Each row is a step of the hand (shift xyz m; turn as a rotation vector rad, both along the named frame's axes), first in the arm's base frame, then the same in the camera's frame.
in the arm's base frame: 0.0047 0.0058 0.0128 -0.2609 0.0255 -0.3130
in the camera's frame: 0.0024 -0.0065 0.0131 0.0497 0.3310 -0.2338
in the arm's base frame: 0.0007 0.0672 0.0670 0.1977 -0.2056 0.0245
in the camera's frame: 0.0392 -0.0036 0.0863 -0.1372 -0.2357 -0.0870
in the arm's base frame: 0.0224 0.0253 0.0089 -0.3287 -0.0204 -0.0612
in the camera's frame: 0.0263 -0.0182 0.0140 -0.0923 0.3218 -0.0105
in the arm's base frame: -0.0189 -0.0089 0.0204 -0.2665 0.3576 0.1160
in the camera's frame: -0.0200 0.0109 0.0183 0.2095 0.2968 0.2835
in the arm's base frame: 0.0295 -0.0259 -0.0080 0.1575 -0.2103 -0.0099
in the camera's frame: -0.0124 -0.0312 -0.0218 -0.1418 -0.1900 -0.1137
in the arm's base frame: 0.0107 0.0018 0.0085 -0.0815 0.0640 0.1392
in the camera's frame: 0.0019 -0.0119 0.0067 -0.0103 0.0551 0.1642
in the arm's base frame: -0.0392 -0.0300 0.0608 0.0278 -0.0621 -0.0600
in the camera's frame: -0.0579 0.0154 0.0505 -0.0288 -0.0240 -0.0826
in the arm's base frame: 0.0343 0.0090 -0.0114 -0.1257 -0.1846 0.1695
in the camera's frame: 0.0216 -0.0277 -0.0125 -0.2571 0.0375 0.1053
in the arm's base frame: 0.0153 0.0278 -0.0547 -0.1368 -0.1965 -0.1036
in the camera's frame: 0.0471 0.0052 -0.0419 -0.1829 0.1146 -0.1465
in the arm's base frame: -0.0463 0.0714 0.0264 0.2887 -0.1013 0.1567
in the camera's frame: 0.0427 0.0519 0.0585 -0.0598 -0.3335 0.0582
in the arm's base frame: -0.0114 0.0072 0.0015 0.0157 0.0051 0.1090
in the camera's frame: 0.0028 0.0119 0.0059 -0.0261 -0.0413 0.0988
